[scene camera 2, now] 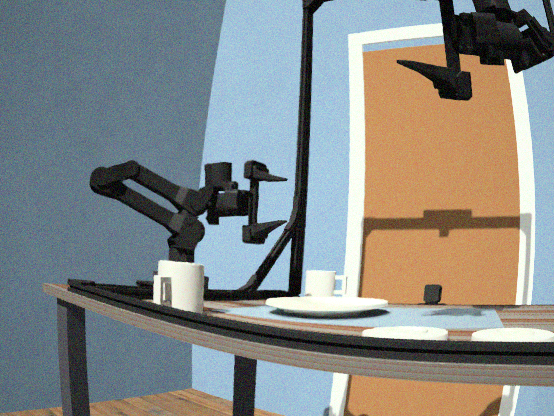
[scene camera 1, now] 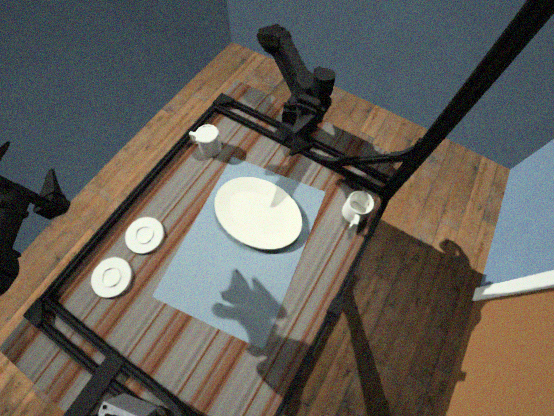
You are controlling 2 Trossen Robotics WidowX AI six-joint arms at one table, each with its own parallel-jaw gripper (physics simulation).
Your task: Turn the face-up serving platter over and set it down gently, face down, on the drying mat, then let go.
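The white oval serving platter lies face up on the light blue drying mat, near the mat's upper end in scene camera 1. In scene camera 2 its wide rim is on top and its narrower base is below. My left gripper is open and empty, off the table's left side; in scene camera 2 one of its fingers shows high at the upper right, and the other is cut off. My right gripper is open and empty, above the far end frame, apart from the platter.
A white mug stands left of the mat's upper end. Another mug stands right of it. Two small white saucers lie left of the mat. A black frame borders the table; a dark post rises at the right.
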